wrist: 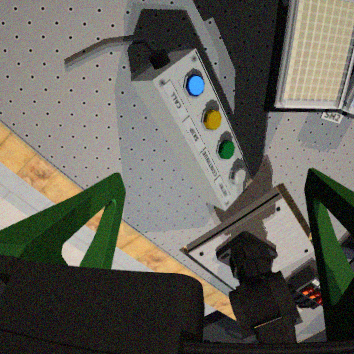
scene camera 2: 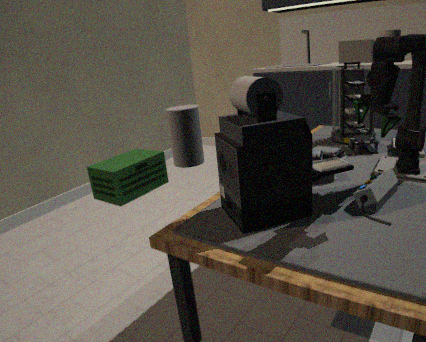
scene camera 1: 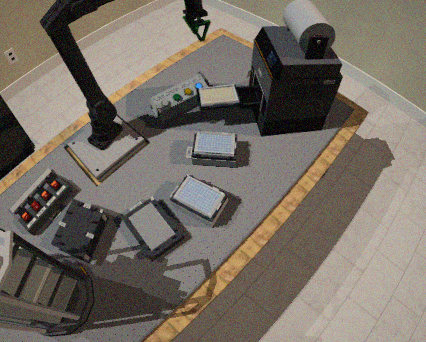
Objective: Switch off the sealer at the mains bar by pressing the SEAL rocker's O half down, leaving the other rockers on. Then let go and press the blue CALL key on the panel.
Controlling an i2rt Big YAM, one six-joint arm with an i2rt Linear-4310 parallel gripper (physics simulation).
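Frame: origin at the arm's base, x left, y back, z up, level; metres.
Seen in the pictures: gripper, fingertip midpoint: [wrist: 211, 179] [scene camera 2: 370, 130] [scene camera 1: 198, 37]; arm's base, link origin: [wrist: 246, 251] [scene camera 2: 407, 168] [scene camera 1: 105, 135].
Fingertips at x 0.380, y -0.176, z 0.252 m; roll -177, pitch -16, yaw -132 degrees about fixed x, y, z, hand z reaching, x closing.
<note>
Offsets run from my fingertips to a thing's top centre. "*": to the spot under its first point.
The panel {dx -0.095, dy +0.035, dz -0.186 m} [scene camera 1: 163, 104] [scene camera 2: 382, 191] [wrist: 175, 127] lies at the table's back edge. Its CALL key {dx -0.033, dy -0.012, dz -0.198 m} [scene camera 1: 199, 86] [scene camera 2: 363, 186] [wrist: 195, 85] shows blue at the end by the cable, beside yellow and green keys; how deep it sits is unclear. My gripper [scene camera 1: 201, 36] [scene camera 2: 374, 120] [wrist: 211, 179] is open and empty, high above the panel and apart from it. The mains bar {dx -0.719, dy +0.215, dz -0.217 m} [scene camera 1: 40, 201] is at the left in scene camera 1, with several red-orange lit rockers; part of it shows in the wrist view. The rockers' labels and tilt are too small to read, so I cannot tell which is SEAL.
The black sealer {dx +0.079, dy -0.335, dz +0.186 m} [scene camera 1: 295, 97] [scene camera 2: 275, 180] stands beyond the panel, its tray holding a cream plate {dx -0.089, dy -0.133, dz -0.141 m} [scene camera 1: 218, 96] [wrist: 320, 50] close by the panel. Two blue-white plates {dx -0.237, dy -0.208, dz -0.201 m} [scene camera 1: 215, 144] {dx -0.424, dy -0.266, dz -0.201 m} [scene camera 1: 200, 197], a black frame {* dx -0.574, dy -0.276, dz -0.266 m} [scene camera 1: 175, 244] and a black block {dx -0.711, dy -0.009, dz -0.194 m} [scene camera 1: 77, 227] lie across the table.
</note>
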